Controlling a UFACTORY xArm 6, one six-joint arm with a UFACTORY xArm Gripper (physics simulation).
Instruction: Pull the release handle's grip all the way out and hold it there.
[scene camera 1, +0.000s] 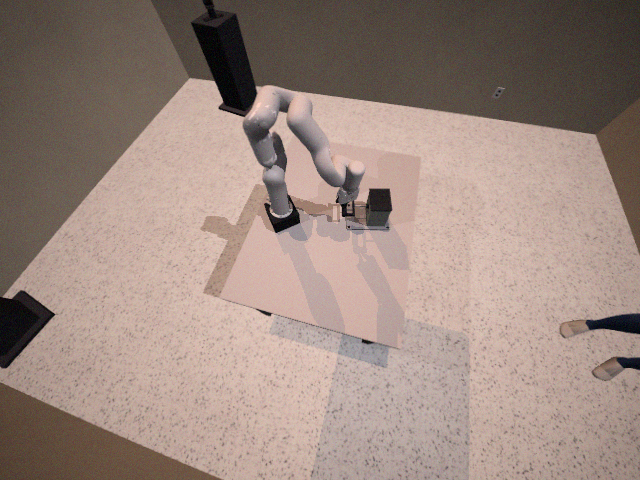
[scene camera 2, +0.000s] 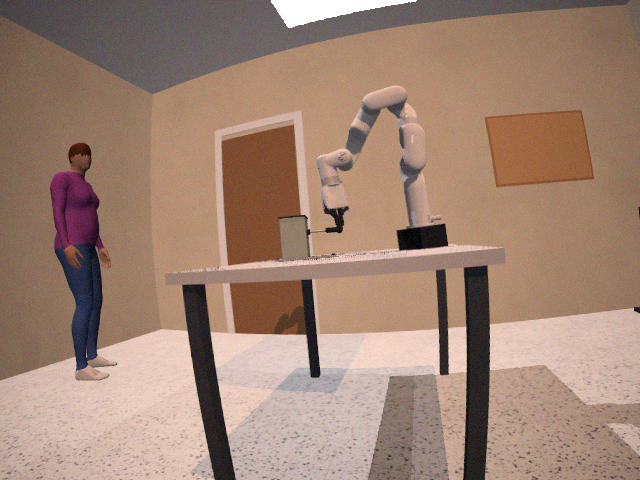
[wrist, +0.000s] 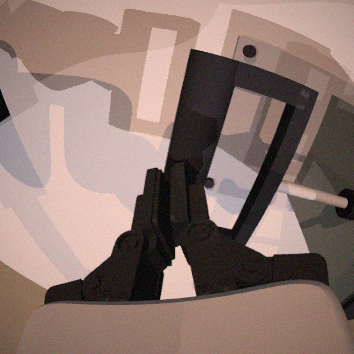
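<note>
The release handle's black grip (scene camera 1: 349, 209) (scene camera 2: 333, 229) (wrist: 206, 90) is a rectangular loop with a thick bar on the side away from the housing. Pale rods (wrist: 315, 192) join it to the upright grey-green housing (scene camera 1: 378, 209) (scene camera 2: 294, 238) (wrist: 325, 145), and the grip stands out from the housing with a gap between them. My gripper (scene camera 2: 339, 222) (wrist: 172, 185) is shut with nothing between its fingers. In the wrist view the closed fingertips overlap the near end of the thick bar, which they partly hide. Whether they touch it I cannot tell.
The housing stands on a thin base plate (scene camera 1: 356, 227) on the pale table (scene camera 1: 310, 279) (scene camera 2: 361, 268). The arm's black base (scene camera 1: 281, 219) (scene camera 2: 421, 237) is across the table from the housing. A person (scene camera 2: 77, 211) stands beyond the table. A dark pillar (scene camera 1: 224, 59) stands by the wall.
</note>
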